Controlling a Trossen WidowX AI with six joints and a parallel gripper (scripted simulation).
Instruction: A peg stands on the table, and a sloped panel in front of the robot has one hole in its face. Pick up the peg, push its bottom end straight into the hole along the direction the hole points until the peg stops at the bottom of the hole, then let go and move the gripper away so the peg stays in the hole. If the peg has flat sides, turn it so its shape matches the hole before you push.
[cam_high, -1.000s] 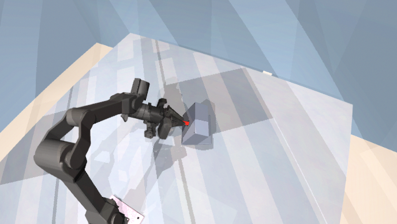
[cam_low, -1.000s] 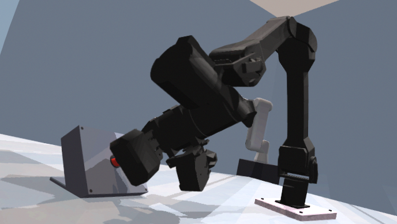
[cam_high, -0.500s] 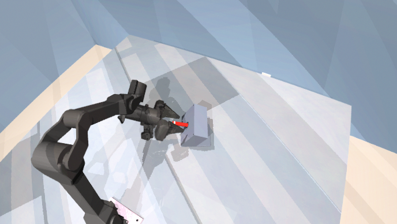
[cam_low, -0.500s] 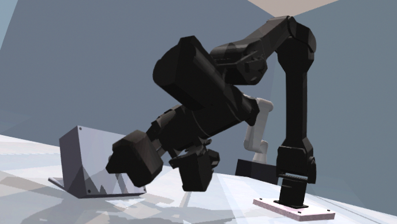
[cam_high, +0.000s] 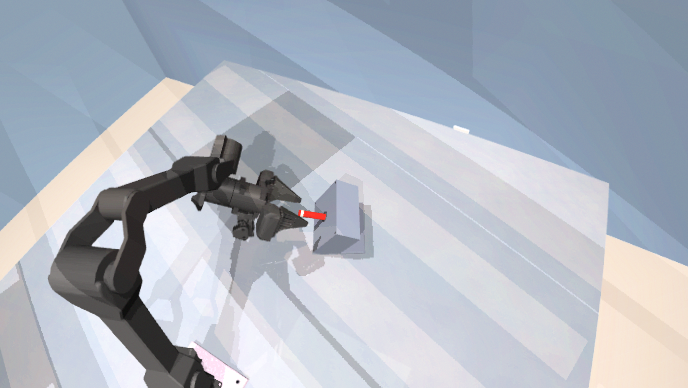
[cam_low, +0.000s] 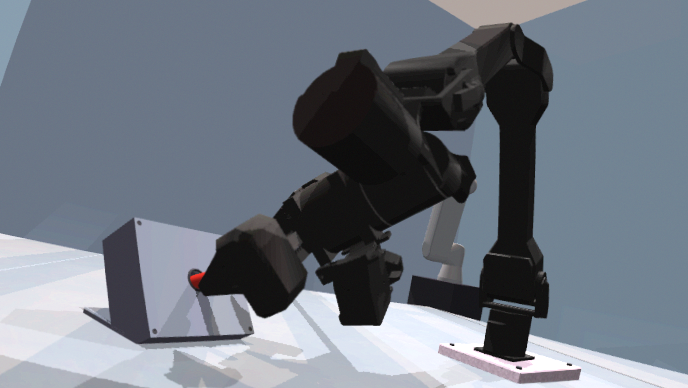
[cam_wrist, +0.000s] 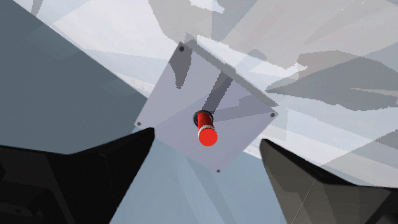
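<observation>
The red round peg lies 1 cm to the right of my gripper tip and 1 cm below it. The rest, counted from my gripper tip: grey sloped panel (6 cm to the right, 3 cm below, 2 cm ahead).
</observation>
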